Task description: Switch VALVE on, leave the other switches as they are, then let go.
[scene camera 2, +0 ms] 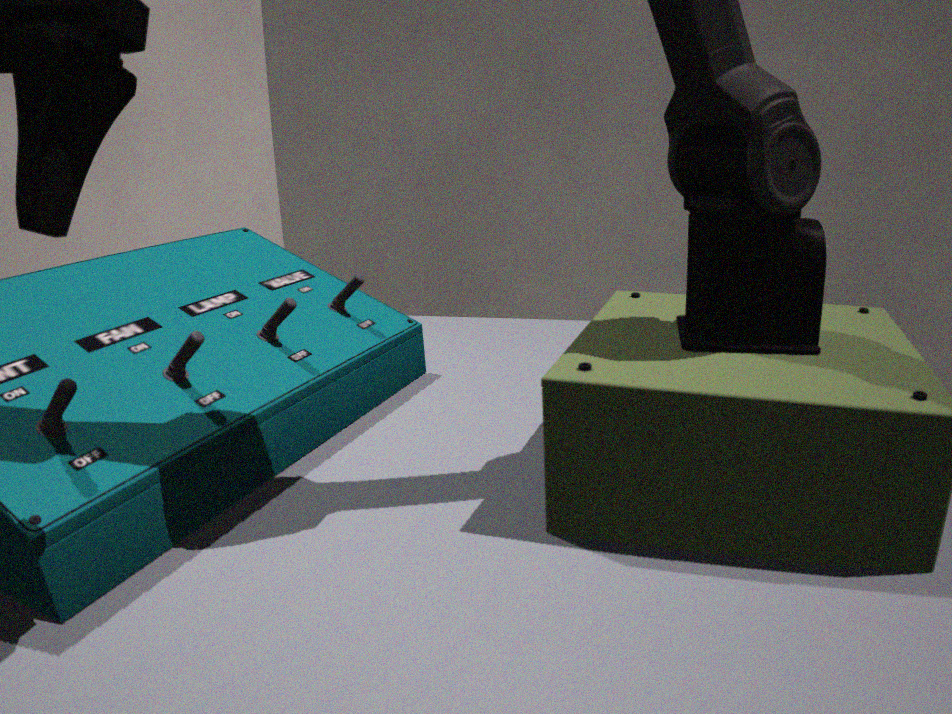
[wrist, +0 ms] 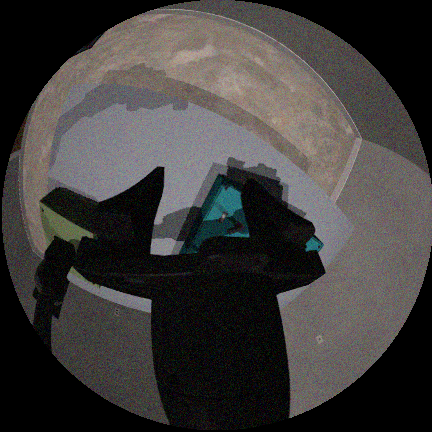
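Note:
The teal panel (scene camera 2: 230,261) (wrist: 230,197) carries a row of dark toggle levers. The VALVE lever (scene camera 2: 346,297), at the far right end of the row in the scene view, leans toward its OFF label. The LAMP lever (scene camera 2: 277,321), the FAN lever (scene camera 2: 183,359) and the lever with a label ending in NT (scene camera 2: 57,408) also lean toward OFF. My gripper (wrist: 204,180) is open, its two fingers wide apart. In the scene view one finger hangs above the panel at the upper left, apart from the levers; the other is out of view. Which levers show in the wrist view is unclear.
The arm's base stands on a green box (scene camera 2: 730,476) (wrist: 62,227) to the right of the panel in the scene view. Both rest on a pale grey table (scene camera 2: 499,614) (wrist: 145,135). Walls (scene camera 2: 476,153) rise behind. Shadows cross the panel and table.

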